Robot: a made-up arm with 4 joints. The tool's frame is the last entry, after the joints.
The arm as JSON. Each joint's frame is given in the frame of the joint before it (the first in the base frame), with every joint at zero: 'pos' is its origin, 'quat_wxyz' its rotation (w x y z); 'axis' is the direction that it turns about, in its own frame. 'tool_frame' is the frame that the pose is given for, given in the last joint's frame.
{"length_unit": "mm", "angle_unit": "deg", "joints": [
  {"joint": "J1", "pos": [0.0, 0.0, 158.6], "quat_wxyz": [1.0, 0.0, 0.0, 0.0], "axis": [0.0, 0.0, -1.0]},
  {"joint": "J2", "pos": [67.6, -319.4, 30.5], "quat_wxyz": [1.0, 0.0, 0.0, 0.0], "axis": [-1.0, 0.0, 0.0]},
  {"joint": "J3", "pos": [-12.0, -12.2, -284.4], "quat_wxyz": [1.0, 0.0, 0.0, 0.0], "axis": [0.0, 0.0, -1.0]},
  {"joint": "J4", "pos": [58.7, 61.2, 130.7], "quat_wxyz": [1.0, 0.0, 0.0, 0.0], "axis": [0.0, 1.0, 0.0]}
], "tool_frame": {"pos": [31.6, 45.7, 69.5], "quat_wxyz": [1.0, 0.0, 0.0, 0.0]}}
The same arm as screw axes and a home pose.
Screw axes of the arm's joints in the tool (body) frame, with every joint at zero. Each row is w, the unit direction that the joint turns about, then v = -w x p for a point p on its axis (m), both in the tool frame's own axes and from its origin. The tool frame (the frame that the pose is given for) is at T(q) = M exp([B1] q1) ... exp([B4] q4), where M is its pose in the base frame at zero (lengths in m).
B1: w 0 0 -1 v -0.2247 -0.1459 0
B2: w -1 0 0 v 0 -0.0842 -0.0947
B3: w 0 0 -1 v 0.1069 -0.0903 0
B4: w 0 1 0 v 0.0695 0 -0.0316
M =
1 0 0 0.1459
0 1 0 -0.2247
0 0 1 0.1049
0 0 0 1

